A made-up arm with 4 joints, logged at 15 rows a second.
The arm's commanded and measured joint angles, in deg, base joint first. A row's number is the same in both.
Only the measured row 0 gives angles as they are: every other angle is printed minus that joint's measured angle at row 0.
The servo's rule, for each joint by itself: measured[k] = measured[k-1] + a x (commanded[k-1-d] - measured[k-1]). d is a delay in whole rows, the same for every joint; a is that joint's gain. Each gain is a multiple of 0.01, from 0.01 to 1. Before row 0 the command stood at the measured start. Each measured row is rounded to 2 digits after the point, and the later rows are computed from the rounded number. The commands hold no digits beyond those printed.
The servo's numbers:
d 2
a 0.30 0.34 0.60 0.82
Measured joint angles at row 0: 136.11 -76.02 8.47 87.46
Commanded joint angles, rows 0 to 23: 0.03 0.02 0.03 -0.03; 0.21 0.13 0.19 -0.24; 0.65 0.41 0.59 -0.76; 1.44 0.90 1.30 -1.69; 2.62 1.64 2.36 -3.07; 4.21 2.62 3.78 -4.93; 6.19 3.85 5.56 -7.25; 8.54 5.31 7.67 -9.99; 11.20 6.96 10.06 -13.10; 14.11 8.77 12.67 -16.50; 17.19 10.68 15.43 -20.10; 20.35 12.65 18.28 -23.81; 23.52 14.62 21.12 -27.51; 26.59 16.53 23.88 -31.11; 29.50 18.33 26.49 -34.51; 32.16 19.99 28.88 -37.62; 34.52 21.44 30.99 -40.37; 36.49 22.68 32.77 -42.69; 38.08 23.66 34.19 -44.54; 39.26 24.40 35.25 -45.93; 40.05 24.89 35.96 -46.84; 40.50 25.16 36.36 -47.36; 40.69 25.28 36.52 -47.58; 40.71 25.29 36.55 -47.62
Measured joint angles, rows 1 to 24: 0.00 0.00 0.00 0.00; 0.00 0.00 0.00 0.00; 0.01 0.01 0.02 -0.02; 0.07 0.05 0.12 -0.20; 0.24 0.17 0.40 -0.66; 0.60 0.42 0.94 -1.50; 1.21 0.83 1.79 -2.79; 2.11 1.44 2.98 -4.54; 3.33 2.26 4.53 -6.76; 4.89 3.30 6.41 -9.41; 6.78 4.54 8.60 -12.44; 8.98 5.98 11.04 -15.77; 11.44 7.58 13.67 -19.32; 14.11 9.30 16.44 -23.00; 16.93 11.11 19.25 -26.70; 19.83 12.95 22.03 -30.32; 22.73 14.78 24.71 -33.76; 25.56 16.55 27.21 -36.93; 28.25 18.21 29.48 -39.75; 30.72 19.73 31.45 -42.16; 32.93 21.07 33.09 -44.11; 34.83 22.20 34.39 -45.60; 36.40 23.11 35.33 -46.62; 37.63 23.81 35.95 -47.23
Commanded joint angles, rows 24 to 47: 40.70 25.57 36.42 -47.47; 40.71 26.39 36.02 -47.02; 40.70 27.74 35.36 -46.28; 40.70 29.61 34.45 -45.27; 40.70 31.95 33.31 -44.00; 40.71 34.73 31.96 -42.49; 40.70 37.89 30.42 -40.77; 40.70 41.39 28.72 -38.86; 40.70 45.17 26.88 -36.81; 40.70 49.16 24.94 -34.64; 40.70 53.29 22.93 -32.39; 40.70 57.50 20.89 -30.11; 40.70 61.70 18.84 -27.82; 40.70 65.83 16.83 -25.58; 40.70 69.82 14.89 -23.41; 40.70 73.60 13.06 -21.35; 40.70 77.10 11.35 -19.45; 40.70 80.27 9.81 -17.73; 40.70 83.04 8.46 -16.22; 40.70 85.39 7.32 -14.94; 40.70 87.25 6.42 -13.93; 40.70 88.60 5.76 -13.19; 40.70 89.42 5.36 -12.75; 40.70 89.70 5.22 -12.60
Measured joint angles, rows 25 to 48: 38.55 24.31 36.29 -47.52; 39.20 24.64 36.45 -47.60; 39.65 24.96 36.43 -47.49; 39.97 25.45 36.18 -47.10; 40.19 26.23 35.69 -46.43; 40.34 27.38 34.95 -45.48; 40.45 28.93 33.97 -44.27; 40.53 30.90 32.76 -42.81; 40.58 33.28 31.36 -41.14; 40.62 36.04 29.78 -39.27; 40.64 39.14 28.04 -37.25; 40.66 42.55 26.18 -35.11; 40.67 46.20 24.23 -32.88; 40.68 50.04 22.23 -30.61; 40.69 54.00 20.20 -28.32; 40.69 58.02 18.18 -26.07; 40.69 62.03 16.21 -23.89; 40.69 65.96 14.32 -21.81; 40.69 69.75 12.54 -19.87; 40.69 73.33 10.90 -18.12; 40.69 76.63 9.44 -16.56; 40.69 79.61 8.17 -15.23; 40.69 82.21 7.12 -14.16; 40.69 84.38 6.30 -13.36
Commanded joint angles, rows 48 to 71: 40.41 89.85 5.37 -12.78; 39.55 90.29 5.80 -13.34; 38.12 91.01 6.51 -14.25; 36.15 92.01 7.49 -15.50; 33.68 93.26 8.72 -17.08; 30.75 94.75 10.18 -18.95; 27.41 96.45 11.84 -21.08; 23.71 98.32 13.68 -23.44; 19.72 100.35 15.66 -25.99; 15.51 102.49 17.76 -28.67; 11.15 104.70 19.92 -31.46; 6.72 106.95 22.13 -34.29; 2.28 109.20 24.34 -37.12; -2.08 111.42 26.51 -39.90; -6.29 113.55 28.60 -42.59; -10.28 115.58 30.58 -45.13; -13.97 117.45 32.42 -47.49; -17.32 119.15 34.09 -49.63; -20.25 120.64 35.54 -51.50; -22.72 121.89 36.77 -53.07; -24.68 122.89 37.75 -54.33; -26.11 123.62 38.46 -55.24; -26.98 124.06 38.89 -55.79; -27.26 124.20 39.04 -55.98
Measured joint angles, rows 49 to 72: 40.69 86.09 5.74 -12.86; 40.69 87.32 5.43 -12.65; 40.61 88.18 5.39 -12.76; 40.29 88.90 5.64 -13.24; 39.64 89.62 6.16 -14.07; 38.59 90.43 6.96 -15.24; 37.12 91.39 8.02 -16.75; 35.21 92.53 9.32 -18.55; 32.87 93.86 10.83 -20.62; 30.12 95.38 12.54 -22.93; 27.00 97.07 14.41 -25.44; 23.55 98.91 16.42 -28.09; 19.83 100.88 18.52 -30.85; 15.90 102.94 20.69 -33.67; 11.81 105.07 22.88 -36.50; 7.64 107.23 25.06 -39.29; 3.46 109.38 27.18 -42.00; -0.66 111.49 29.22 -44.57; -4.65 113.52 31.14 -46.96; -8.45 115.43 32.91 -49.15; -11.99 117.20 34.49 -51.08; -15.21 118.79 35.86 -52.71; -18.05 120.18 36.99 -54.04; -20.47 121.35 37.87 -55.02
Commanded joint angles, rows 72 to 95: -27.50 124.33 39.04 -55.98; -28.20 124.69 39.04 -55.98; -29.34 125.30 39.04 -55.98; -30.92 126.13 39.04 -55.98; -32.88 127.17 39.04 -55.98; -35.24 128.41 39.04 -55.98; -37.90 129.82 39.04 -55.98; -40.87 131.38 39.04 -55.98; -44.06 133.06 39.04 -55.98; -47.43 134.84 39.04 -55.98; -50.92 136.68 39.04 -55.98; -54.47 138.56 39.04 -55.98; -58.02 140.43 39.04 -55.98; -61.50 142.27 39.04 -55.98; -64.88 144.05 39.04 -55.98; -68.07 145.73 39.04 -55.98; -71.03 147.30 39.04 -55.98; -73.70 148.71 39.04 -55.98; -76.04 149.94 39.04 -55.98; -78.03 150.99 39.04 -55.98; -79.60 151.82 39.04 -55.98; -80.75 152.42 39.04 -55.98; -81.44 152.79 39.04 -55.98; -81.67 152.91 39.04 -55.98
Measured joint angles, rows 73 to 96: -22.42 122.27 38.48 -55.65; -23.87 122.93 38.82 -55.92; -24.96 123.41 38.95 -55.97; -25.93 123.85 39.00 -55.98; -26.95 124.34 39.02 -55.98; -28.14 124.95 39.03 -55.98; -29.56 125.70 39.04 -55.98; -31.26 126.62 39.04 -55.98; -33.25 127.71 39.04 -55.98; -35.54 128.96 39.04 -55.98; -38.10 130.35 39.04 -55.98; -40.90 131.88 39.04 -55.98; -43.91 133.51 39.04 -55.98; -47.08 135.23 39.04 -55.98; -50.36 137.00 39.04 -55.98; -53.70 138.79 39.04 -55.98; -57.05 140.58 39.04 -55.98; -60.36 142.33 39.04 -55.98; -63.56 144.02 39.04 -55.98; -66.60 145.61 39.04 -55.98; -69.43 147.08 39.04 -55.98; -72.01 148.41 39.04 -55.98; -74.29 149.57 39.04 -55.98; -76.23 150.54 39.04 -55.98
